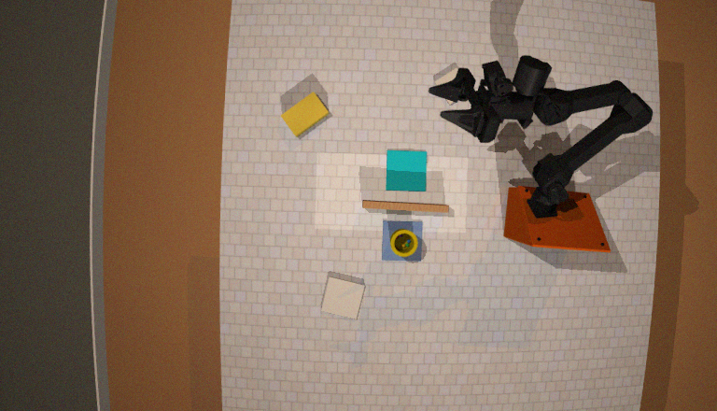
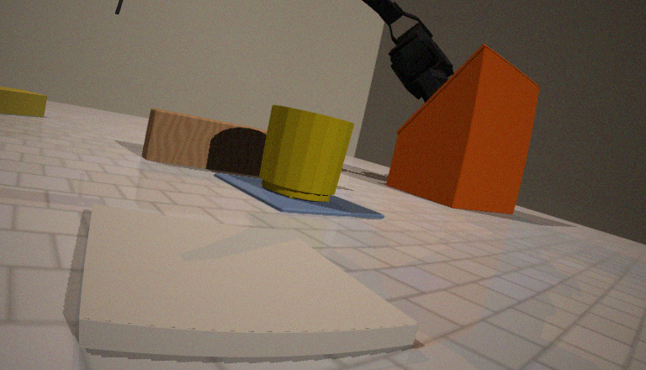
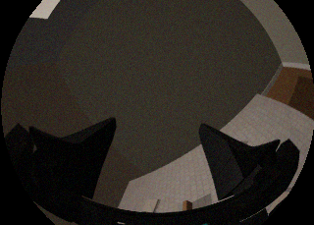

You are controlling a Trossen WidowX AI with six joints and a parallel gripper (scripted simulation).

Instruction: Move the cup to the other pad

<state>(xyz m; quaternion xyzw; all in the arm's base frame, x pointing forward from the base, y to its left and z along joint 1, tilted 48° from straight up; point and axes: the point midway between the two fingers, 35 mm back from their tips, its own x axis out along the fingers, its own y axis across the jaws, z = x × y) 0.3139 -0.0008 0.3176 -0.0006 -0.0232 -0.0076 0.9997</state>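
The yellow cup lies 38 cm below my gripper tip, 31 cm to the left of it and 4 cm ahead of it. Also, from my gripper tip: beige block (41 cm below, 12 cm behind, 11 cm to the right); teal pad (43 cm below, 12 cm to the left, 2 cm ahead); wooden wall (40 cm below, 21 cm to the left, 3 cm ahead).
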